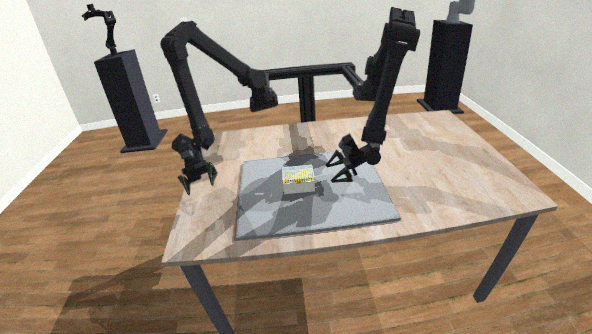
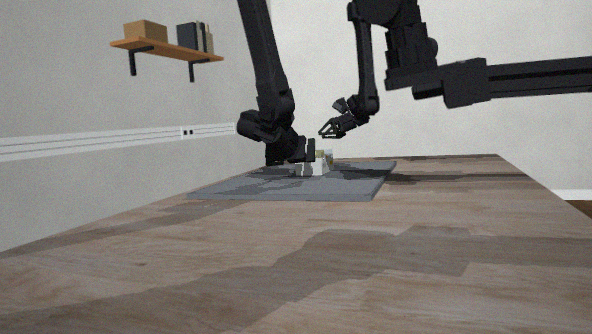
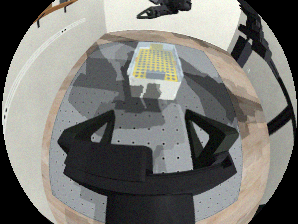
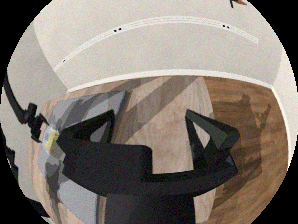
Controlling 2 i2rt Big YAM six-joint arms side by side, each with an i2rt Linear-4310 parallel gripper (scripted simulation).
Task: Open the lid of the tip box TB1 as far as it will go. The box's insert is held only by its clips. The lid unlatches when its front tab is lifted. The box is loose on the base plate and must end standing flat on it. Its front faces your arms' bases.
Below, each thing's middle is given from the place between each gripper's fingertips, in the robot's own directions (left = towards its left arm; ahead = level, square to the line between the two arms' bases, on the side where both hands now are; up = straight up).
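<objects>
Clear lid (image 3: 159, 61): 5 cm below my right hand, 10 cm behind, 36 cm to the left. Tip box TB1 (image 1: 299, 187), from my right hand: 6 cm below, 10 cm behind, 36 cm to the left.
My left hand (image 2: 298, 161): 1 cm above the tip box TB1, 13 cm to the left of it. Clear lid: 13 cm to the right of my left hand.
</objects>
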